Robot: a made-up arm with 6 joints.
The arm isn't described. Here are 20 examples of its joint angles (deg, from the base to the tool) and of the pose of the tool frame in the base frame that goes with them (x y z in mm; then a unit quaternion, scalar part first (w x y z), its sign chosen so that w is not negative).
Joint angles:
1: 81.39 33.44 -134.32 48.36 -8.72 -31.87
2: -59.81 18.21 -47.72 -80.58 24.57 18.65
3: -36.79 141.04 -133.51 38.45 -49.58 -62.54
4: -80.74 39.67 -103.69 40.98 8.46 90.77
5: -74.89 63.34 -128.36 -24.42 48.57 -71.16
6: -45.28 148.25 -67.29 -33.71 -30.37 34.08
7: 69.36 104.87 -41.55 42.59 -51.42 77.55
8: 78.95 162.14 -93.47 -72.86 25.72 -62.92
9: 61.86 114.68 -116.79 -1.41 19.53 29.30
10: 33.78 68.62 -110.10 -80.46 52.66 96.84
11: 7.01 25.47 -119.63 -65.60 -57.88 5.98
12: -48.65 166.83 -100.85 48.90 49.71 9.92
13: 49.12 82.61 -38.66 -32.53 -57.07 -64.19
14: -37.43 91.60 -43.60 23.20 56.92 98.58
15: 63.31 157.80 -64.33 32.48 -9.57 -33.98
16: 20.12 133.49 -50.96 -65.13 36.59 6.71
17: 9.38 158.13 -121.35 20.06 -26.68 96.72
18: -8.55 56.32 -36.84 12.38 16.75 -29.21
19: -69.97 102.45 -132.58 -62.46 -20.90 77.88
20: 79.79 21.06 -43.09 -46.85 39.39 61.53
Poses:
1: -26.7 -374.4 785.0 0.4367 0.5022 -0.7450 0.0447
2: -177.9 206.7 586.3 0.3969 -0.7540 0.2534 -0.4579
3: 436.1 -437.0 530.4 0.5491 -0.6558 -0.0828 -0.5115
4: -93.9 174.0 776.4 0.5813 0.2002 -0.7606 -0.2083
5: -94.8 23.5 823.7 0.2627 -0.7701 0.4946 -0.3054
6: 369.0 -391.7 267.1 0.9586 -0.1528 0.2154 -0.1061
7: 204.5 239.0 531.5 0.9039 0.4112 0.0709 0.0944
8: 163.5 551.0 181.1 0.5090 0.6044 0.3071 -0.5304
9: 259.2 395.4 654.3 0.8465 -0.0798 -0.1764 0.4959
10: 12.0 -75.7 862.1 0.8931 -0.0313 -0.3789 -0.2404
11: -504.6 21.5 680.9 0.1715 0.5328 0.7508 0.3507
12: 316.1 -345.2 120.5 0.7449 0.4464 0.4451 -0.2188
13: 121.7 179.4 656.2 0.2272 -0.6152 -0.7019 0.2780
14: 54.1 -95.6 529.4 0.4254 0.5140 0.4526 -0.5916
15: 229.0 383.1 160.1 0.5521 -0.4918 0.1958 0.6443
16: 397.5 84.7 373.4 0.3060 -0.6397 0.3907 0.5870
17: 656.1 26.6 283.4 0.8196 0.5318 -0.0950 -0.1909
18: -30.1 -26.6 562.9 0.8705 -0.4653 0.0385 0.1556
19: 100.7 -274.9 888.2 0.6583 -0.5450 -0.3421 -0.3906
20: 29.7 -229.8 549.7 0.8609 -0.1048 -0.2746 0.4152
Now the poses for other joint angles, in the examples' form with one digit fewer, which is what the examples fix.
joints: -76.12 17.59 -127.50 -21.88 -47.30 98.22
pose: -190 575 591 0.221 -0.544 -0.773 0.240
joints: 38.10 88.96 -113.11 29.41 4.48 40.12
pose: 231 129 803 0.856 0.329 -0.305 0.259
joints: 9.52 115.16 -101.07 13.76 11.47 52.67
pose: 458 27 590 0.987 0.158 -0.008 -0.017
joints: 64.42 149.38 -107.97 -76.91 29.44 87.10
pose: 312 550 367 0.799 -0.442 -0.034 0.405
